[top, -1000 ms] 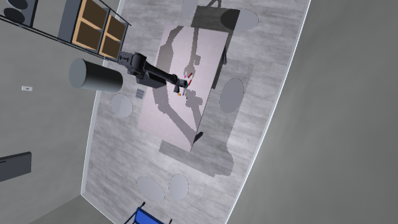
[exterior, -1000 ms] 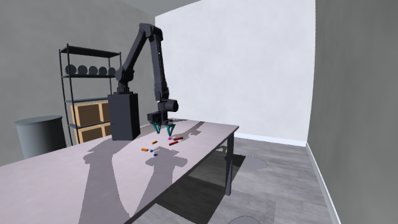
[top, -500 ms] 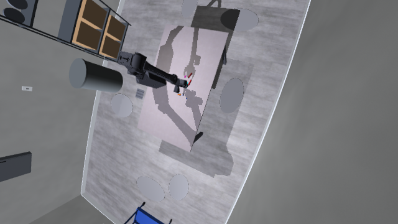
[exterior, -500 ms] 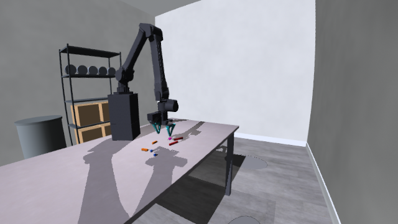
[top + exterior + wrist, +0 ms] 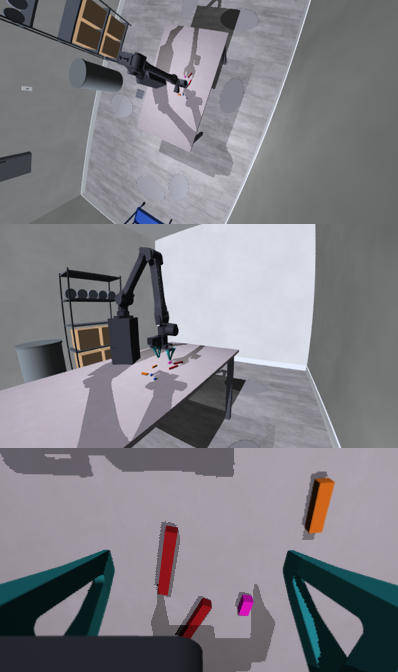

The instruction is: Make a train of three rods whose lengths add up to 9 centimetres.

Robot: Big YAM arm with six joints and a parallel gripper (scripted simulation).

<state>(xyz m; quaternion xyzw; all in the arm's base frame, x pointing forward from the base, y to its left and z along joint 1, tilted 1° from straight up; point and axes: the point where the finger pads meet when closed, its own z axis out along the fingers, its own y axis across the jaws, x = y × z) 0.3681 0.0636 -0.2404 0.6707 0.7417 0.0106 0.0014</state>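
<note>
Now: hand 6 cm past the magenta rod, 10 cm to the right of it and 8 cm above it.
</note>
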